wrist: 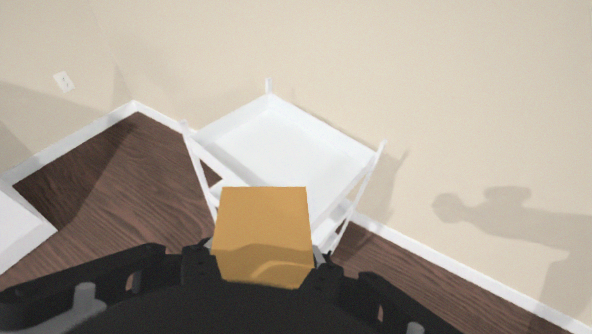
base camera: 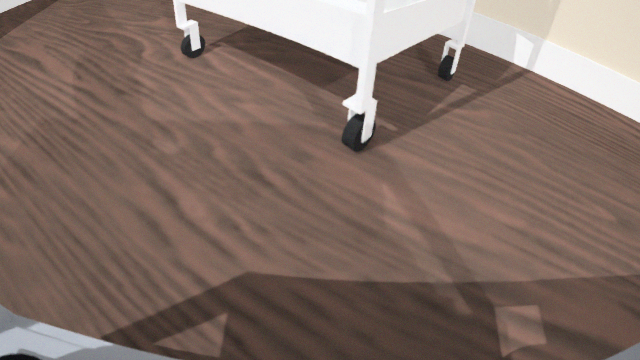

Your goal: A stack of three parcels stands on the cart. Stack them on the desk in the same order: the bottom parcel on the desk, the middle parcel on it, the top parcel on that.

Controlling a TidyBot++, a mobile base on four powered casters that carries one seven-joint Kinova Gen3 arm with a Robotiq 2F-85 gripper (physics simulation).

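Note:
An orange-tan parcel is held between the fingers of my gripper, which is shut on it in the wrist view. The white cart stands beyond the parcel in the wrist view; no parcel shows on the visible part of its top tray, and the held parcel hides the tray's near part. In the base view the cart's lower part and three black wheels show at the top. The desk cannot be made out for certain in these views, and the other two parcels do not show.
A white flat-topped piece of furniture is cut off at the left edge of the wrist view; I cannot tell what it is. A beige wall with a white baseboard runs behind the cart. Wooden floor lies between my base and the cart.

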